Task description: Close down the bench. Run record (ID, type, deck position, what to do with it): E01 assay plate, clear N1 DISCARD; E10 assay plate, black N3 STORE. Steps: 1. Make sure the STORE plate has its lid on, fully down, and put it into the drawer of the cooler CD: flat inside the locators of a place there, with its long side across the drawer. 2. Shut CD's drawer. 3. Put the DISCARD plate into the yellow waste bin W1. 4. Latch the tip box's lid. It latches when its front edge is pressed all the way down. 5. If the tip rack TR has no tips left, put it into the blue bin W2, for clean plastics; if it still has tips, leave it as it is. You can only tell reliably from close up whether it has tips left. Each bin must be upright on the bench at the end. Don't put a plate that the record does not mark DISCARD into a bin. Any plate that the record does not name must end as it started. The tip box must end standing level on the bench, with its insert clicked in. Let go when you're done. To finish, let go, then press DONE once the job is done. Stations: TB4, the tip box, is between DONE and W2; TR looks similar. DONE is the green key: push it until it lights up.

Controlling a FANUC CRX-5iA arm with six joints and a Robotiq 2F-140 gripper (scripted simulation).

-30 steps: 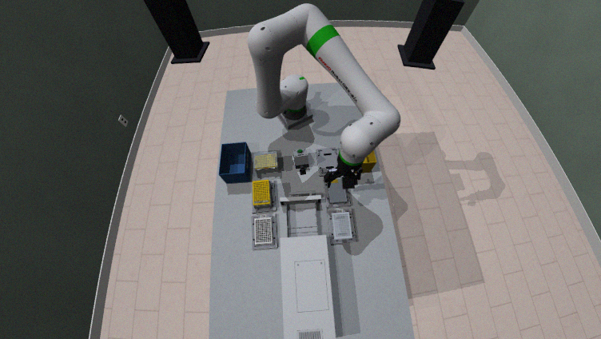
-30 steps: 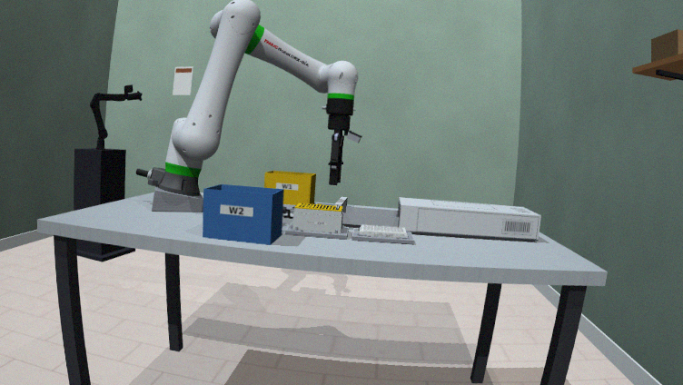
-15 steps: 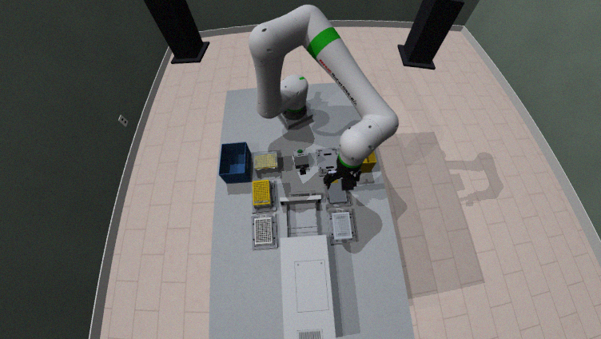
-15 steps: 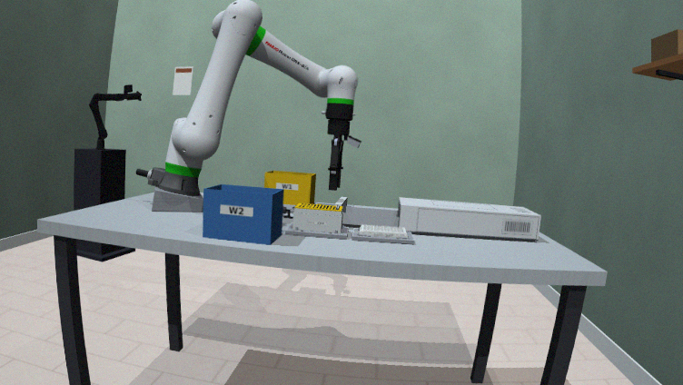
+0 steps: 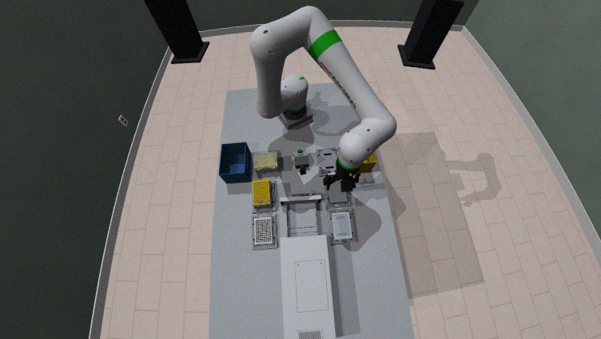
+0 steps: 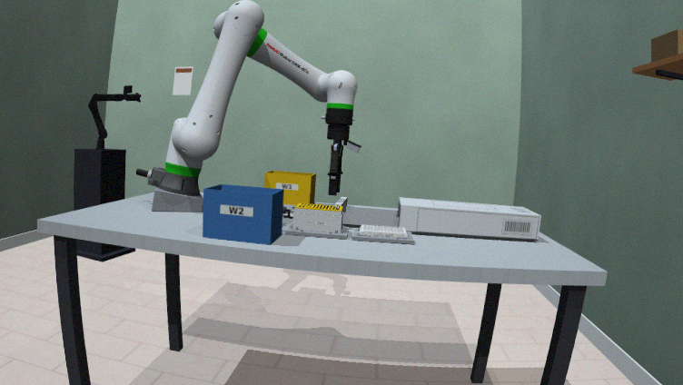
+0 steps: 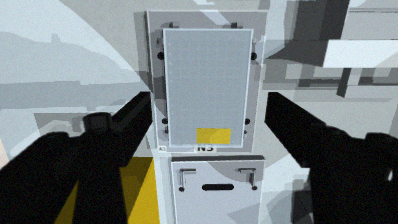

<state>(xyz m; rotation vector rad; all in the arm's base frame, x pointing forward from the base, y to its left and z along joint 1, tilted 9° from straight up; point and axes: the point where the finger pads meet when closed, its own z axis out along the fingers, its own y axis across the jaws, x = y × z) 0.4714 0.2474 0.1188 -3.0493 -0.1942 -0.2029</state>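
Now: the clear plate lid 7 cm below my hand. Round my hand: cooler drawer: 18 cm ahead, 16 cm to the right, 5 cm below; then yellow bin W1: 20 cm behind, 11 cm to the left, 5 cm below; then black assay plate: 7 cm below.
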